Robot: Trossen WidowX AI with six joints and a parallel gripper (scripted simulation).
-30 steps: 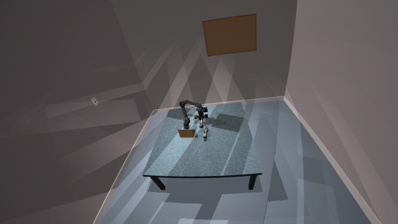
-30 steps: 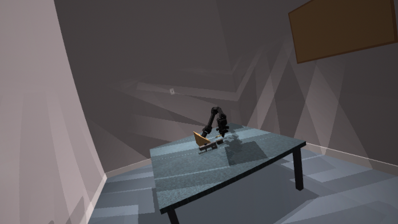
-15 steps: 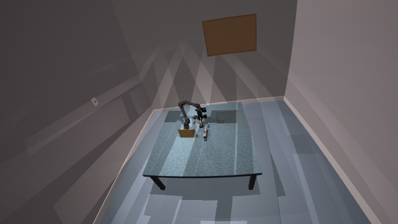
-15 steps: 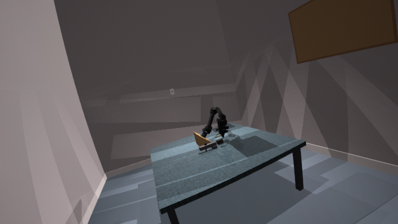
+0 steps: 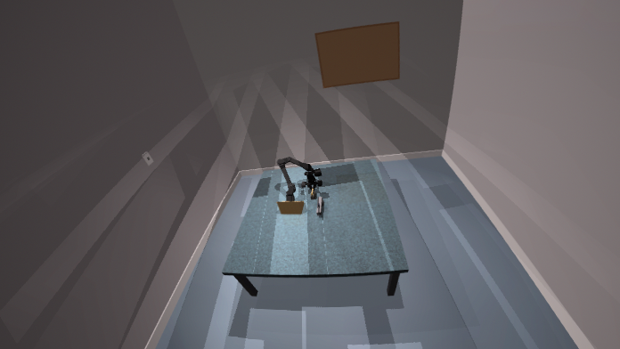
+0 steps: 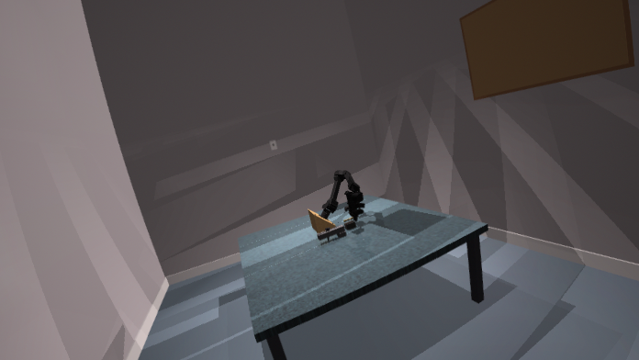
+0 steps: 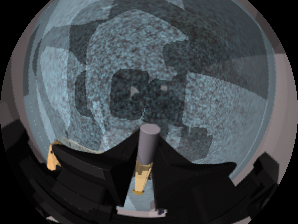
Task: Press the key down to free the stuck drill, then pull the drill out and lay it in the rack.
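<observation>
Right now my gripper tip is 40 mm to the left of the drill and 30 mm below it. Also, from my gripper tip: grey holder block: 80 mm ahead, 210 mm to the right, 10 mm above; then grey-brown block: 50 mm to the right, 10 mm below; then blue key: 80 mm ahead, 240 mm to the right, 20 mm above.
</observation>
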